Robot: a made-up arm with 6 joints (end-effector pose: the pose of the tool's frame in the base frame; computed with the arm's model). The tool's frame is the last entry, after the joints.
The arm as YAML. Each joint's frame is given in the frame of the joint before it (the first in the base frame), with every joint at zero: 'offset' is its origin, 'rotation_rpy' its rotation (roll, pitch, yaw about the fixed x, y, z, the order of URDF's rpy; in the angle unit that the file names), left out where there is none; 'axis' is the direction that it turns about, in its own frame. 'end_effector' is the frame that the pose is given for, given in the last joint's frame.
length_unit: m
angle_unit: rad
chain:
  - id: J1
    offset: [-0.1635, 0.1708, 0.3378]
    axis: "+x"
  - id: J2
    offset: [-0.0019, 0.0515, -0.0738]
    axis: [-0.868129, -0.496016, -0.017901]
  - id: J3
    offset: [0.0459, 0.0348, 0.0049]
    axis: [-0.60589, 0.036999, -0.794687]
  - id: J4
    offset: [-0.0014, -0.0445, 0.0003]
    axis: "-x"
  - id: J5
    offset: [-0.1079, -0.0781, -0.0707]
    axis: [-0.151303, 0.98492, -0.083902]
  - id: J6
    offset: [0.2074, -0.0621, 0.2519]
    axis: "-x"
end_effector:
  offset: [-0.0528, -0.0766, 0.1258]
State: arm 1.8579 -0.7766 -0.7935 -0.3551 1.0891 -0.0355
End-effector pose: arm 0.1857 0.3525 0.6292 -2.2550 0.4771 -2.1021
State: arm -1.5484 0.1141 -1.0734 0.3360 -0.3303 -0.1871
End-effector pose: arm 0.0317 0.3302 0.5789 -0.8552 0.3328 0.9266
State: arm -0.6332 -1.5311 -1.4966 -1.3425 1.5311 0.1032
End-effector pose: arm 0.0193 0.4570 0.4890 -1.7333 -0.2033 -2.6018
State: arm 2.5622 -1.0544 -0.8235 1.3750 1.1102 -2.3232
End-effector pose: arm 0.0445 0.3420 0.5371 -1.4934 -0.9245 -0.5443
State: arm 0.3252 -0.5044 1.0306 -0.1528 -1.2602 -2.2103
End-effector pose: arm -0.3371 0.1115 0.4725 1.9425 -1.0217 0.5261
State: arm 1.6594 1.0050 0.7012 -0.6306 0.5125 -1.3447
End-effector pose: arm -0.2564 0.0322 0.1946 2.4025 -0.3427 -0.8062
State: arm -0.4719 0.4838 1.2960 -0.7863 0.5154 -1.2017
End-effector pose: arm -0.3586 0.1017 0.4655 0.5062 -0.9158 -0.4688
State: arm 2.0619 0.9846 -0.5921 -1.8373 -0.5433 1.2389
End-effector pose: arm -0.0731 0.3350 0.0704 2.1921 -0.2677 -0.2862
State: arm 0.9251 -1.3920 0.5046 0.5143 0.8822 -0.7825
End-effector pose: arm -0.0060 0.2985 0.0020 1.2870 1.9404 0.3288
